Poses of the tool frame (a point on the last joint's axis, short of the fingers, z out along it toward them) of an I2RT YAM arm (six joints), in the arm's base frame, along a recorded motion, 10 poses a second.
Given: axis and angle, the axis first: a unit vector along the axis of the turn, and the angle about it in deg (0 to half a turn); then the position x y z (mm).
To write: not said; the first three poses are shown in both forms.
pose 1, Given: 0.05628, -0.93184, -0.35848, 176.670, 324, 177, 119
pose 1, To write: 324, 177, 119, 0.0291, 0.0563, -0.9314, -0.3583
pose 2, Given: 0.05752, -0.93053, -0.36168, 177.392, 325, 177, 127
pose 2, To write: 325, 177, 127, 0.0228, 0.0575, -0.9303, -0.3616
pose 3, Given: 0.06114, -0.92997, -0.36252, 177.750, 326, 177, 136
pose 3, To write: 326, 177, 136, 0.0196, 0.0611, -0.9298, -0.3624
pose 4, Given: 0.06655, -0.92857, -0.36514, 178.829, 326, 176, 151
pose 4, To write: 326, 176, 151, 0.0102, 0.0665, -0.9285, -0.3651
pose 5, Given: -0.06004, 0.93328, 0.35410, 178.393, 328, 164, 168
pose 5, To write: 328, 164, 168, 0.0140, -0.0600, 0.9332, 0.3541
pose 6, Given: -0.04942, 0.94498, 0.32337, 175.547, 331, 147, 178
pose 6, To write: 331, 147, 178, 0.0388, -0.0494, 0.9443, 0.3231
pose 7, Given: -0.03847, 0.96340, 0.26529, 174.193, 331, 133, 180
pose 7, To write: 331, 133, 180, 0.0507, -0.0384, 0.9622, 0.2649
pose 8, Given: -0.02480, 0.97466, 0.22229, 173.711, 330, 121, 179
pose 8, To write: 330, 121, 179, 0.0549, -0.0248, 0.9732, 0.2220
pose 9, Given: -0.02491, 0.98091, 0.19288, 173.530, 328, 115, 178
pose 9, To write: 328, 115, 178, 0.0564, -0.0249, 0.9793, 0.1926
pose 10, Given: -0.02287, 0.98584, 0.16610, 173.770, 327, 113, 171
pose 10, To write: 327, 113, 171, 0.0543, -0.0228, 0.9844, 0.1659
